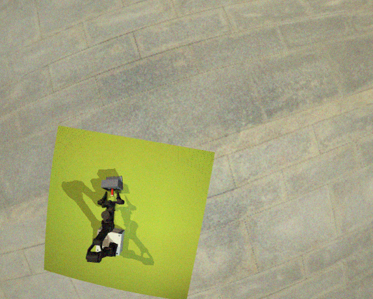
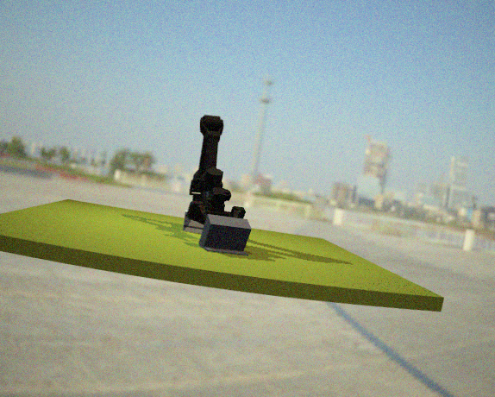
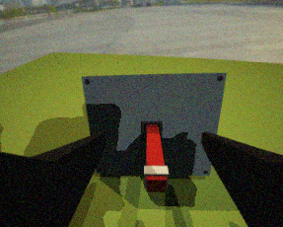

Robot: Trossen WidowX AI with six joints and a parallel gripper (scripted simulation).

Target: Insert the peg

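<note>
Right now the red square peg is 2 cm behind my gripper tip and 1 cm to the right of it. Also, from my gripper tip: sloped panel: 4 cm ahead, 2 cm below, 1 cm to the left.
</note>
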